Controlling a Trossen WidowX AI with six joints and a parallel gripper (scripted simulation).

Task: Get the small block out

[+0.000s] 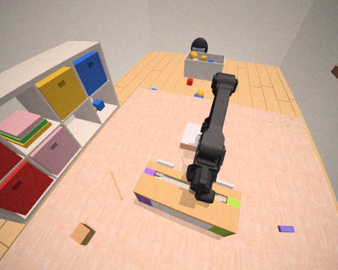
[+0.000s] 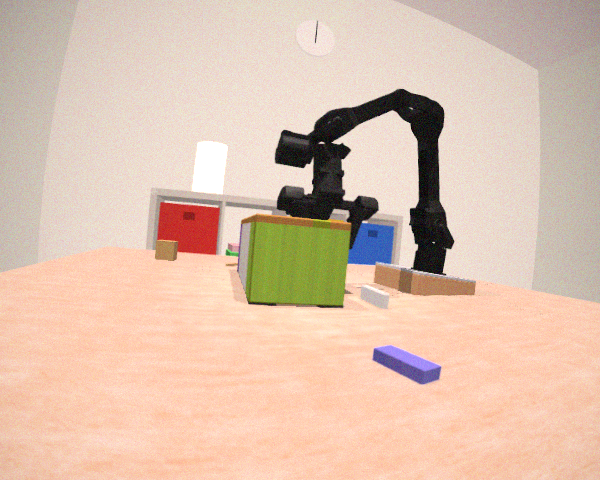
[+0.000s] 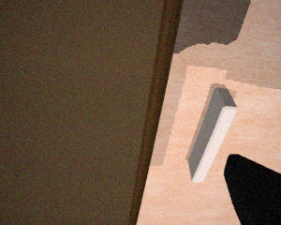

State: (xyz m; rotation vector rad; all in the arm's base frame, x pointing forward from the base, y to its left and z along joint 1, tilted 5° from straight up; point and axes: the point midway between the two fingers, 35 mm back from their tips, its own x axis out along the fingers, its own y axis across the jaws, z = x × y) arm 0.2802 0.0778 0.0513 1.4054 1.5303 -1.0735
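My gripper tip is 5 cm short of the tan block and 2 cm to the right of it. Round my gripper tip: thin stick: 41 cm to the right, 14 cm ahead, 8 cm below; box: 9 cm to the right, 4 cm ahead, 3 cm below.
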